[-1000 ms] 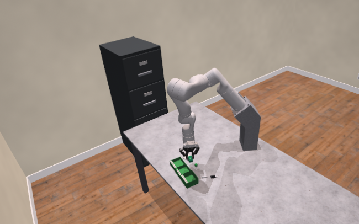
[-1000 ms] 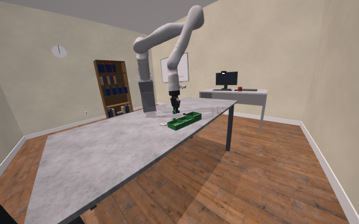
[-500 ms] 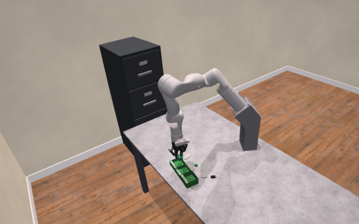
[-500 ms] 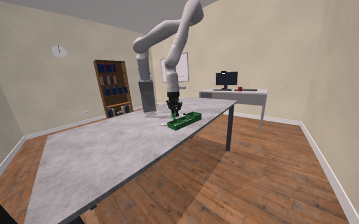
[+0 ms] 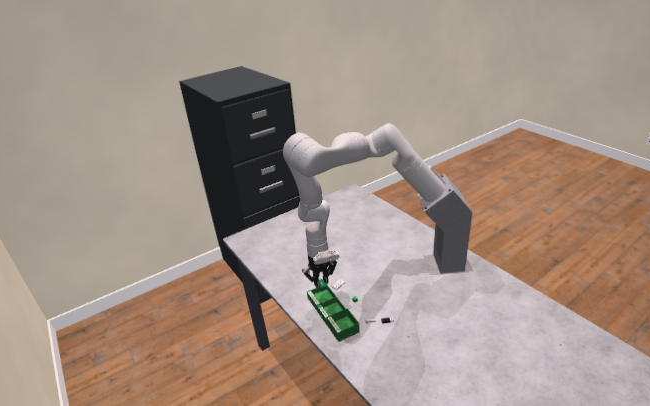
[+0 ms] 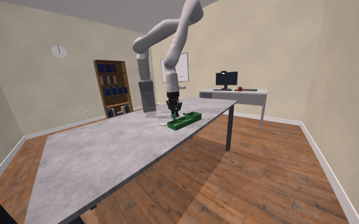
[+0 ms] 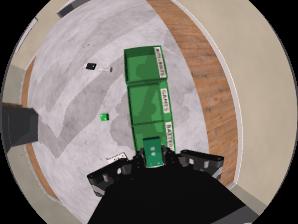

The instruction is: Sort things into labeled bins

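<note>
Now: hand 10 cm past the white piece, 8 cm above it and 1 cm to the left of it. From my hand the other things lie so: grey pin 21 cm to the left, 8 cm below, 3 cm behind; green bin row 8 cm to the left, 7 cm below, 3 cm ahead; small green cube 10 cm to the left, 8 cm below, 7 cm behind.
</note>
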